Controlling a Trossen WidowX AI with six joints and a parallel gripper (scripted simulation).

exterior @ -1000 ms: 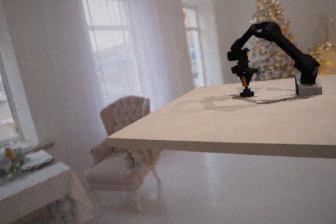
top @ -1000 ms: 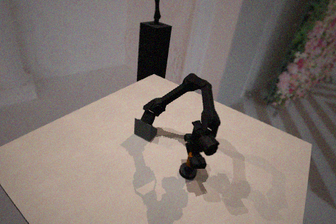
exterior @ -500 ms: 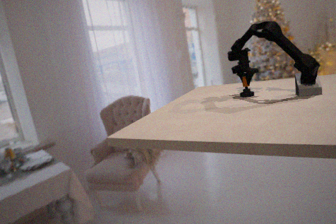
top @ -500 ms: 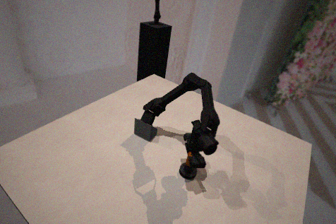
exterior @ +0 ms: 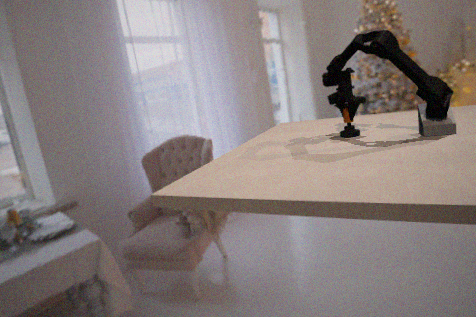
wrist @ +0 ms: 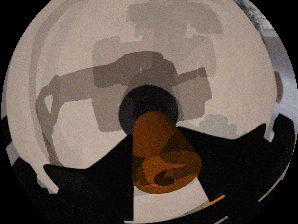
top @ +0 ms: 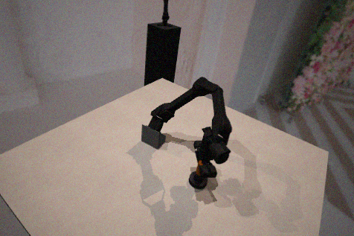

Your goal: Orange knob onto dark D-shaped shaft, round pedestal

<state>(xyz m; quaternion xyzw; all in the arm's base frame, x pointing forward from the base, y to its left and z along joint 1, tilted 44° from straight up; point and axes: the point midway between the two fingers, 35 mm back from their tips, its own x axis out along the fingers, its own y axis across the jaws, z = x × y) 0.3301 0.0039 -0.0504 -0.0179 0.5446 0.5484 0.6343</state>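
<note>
Right now the orange knob is 2 cm above my gripper tip. The rest, counted from my gripper tip: dark round pedestal (4 cm below).
</note>
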